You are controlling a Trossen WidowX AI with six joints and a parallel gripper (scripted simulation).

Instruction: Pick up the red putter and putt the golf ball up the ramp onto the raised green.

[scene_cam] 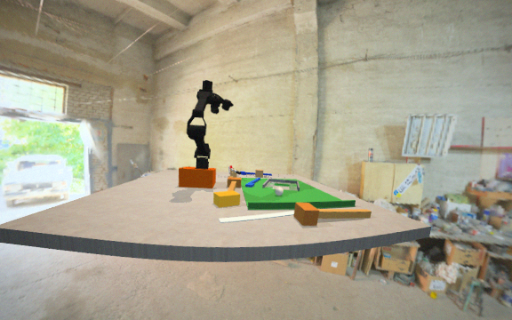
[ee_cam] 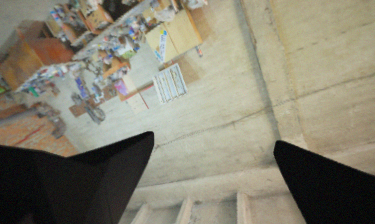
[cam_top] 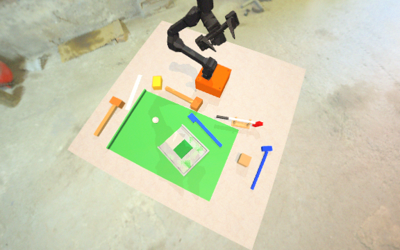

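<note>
The red putter lies 30 mm ahead of my gripper tip, 200 mm to the left of it and 470 mm below it. From my gripper tip the other things lie so: green mat (360 mm ahead, 110 mm to the right, 530 mm below); then white golf ball (320 mm ahead, 280 mm to the right, 500 mm below); then wooden rack (30 mm ahead, 220 mm to the left, 490 mm below).
</note>
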